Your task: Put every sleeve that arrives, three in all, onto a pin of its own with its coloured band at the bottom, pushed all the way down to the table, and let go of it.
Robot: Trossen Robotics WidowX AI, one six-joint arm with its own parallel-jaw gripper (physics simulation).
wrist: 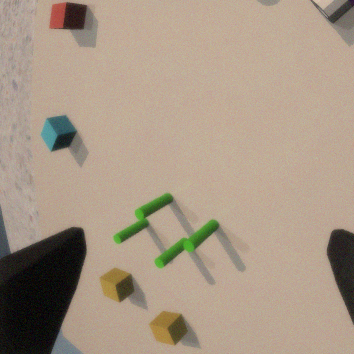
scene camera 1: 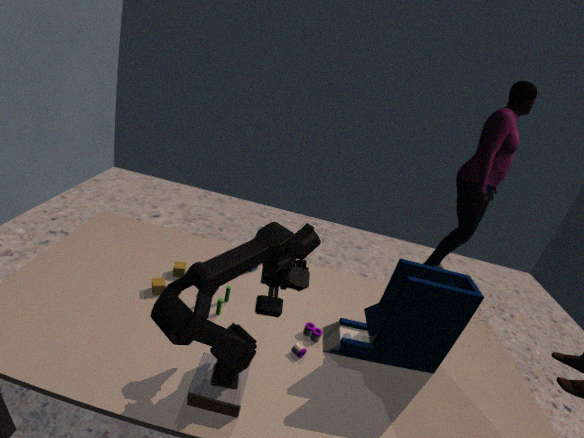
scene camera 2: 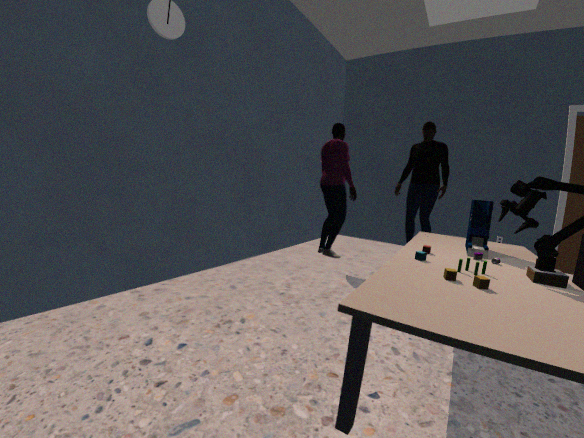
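Observation:
Two sleeves stand upright side by side, purple bands on top: one sleeve [scene camera 1: 309, 329] and another sleeve [scene camera 1: 316, 335]; in scene camera 2 they overlap. The third sleeve [scene camera 1: 298, 350] [scene camera 2: 495, 260] [wrist: 331, 7] lies on its side, its purple band at one end, partly cut off in the wrist view. Four bare green pins stand on the table; one pin [scene camera 2: 484, 268] [wrist: 202, 235] is nearest the arm's side. My gripper [scene camera 1: 284, 296] [scene camera 2: 509, 226] [wrist: 211, 243] is open and empty, high above the table between pins and sleeves.
A tall blue chute [scene camera 1: 420, 320] [scene camera 2: 480, 219] stands beyond the upright sleeves. Two yellow cubes [scene camera 1: 158, 286] [scene camera 2: 481, 282] [wrist: 168, 328] stand near the pins. A teal cube [scene camera 2: 420, 255] [wrist: 58, 133] and a red cube [scene camera 2: 426, 249] [wrist: 67, 15] stand near the table edge.

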